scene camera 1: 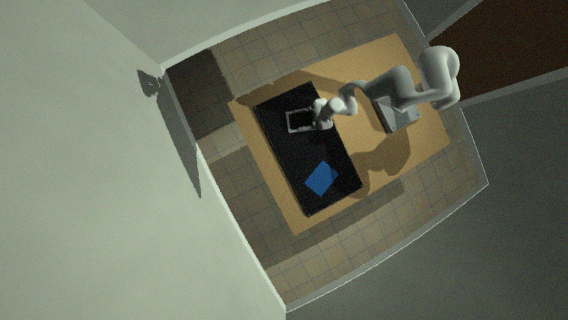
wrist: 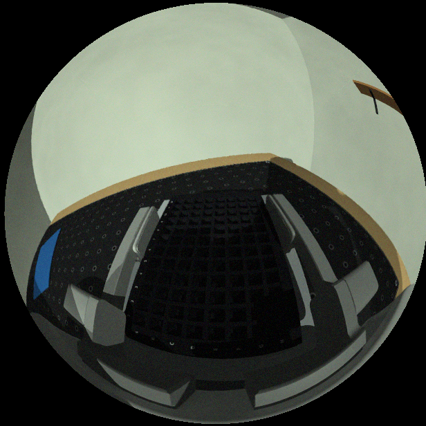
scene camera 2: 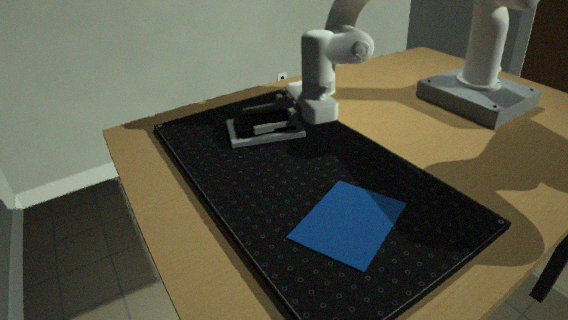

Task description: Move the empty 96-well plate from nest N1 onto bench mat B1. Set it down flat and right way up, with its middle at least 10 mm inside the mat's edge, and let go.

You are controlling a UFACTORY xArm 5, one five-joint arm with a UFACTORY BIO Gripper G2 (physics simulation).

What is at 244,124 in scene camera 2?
A black 96-well plate.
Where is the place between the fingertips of my gripper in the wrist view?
210,208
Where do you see a grey nest N1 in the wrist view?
At 221,369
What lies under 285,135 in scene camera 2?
A grey nest N1.
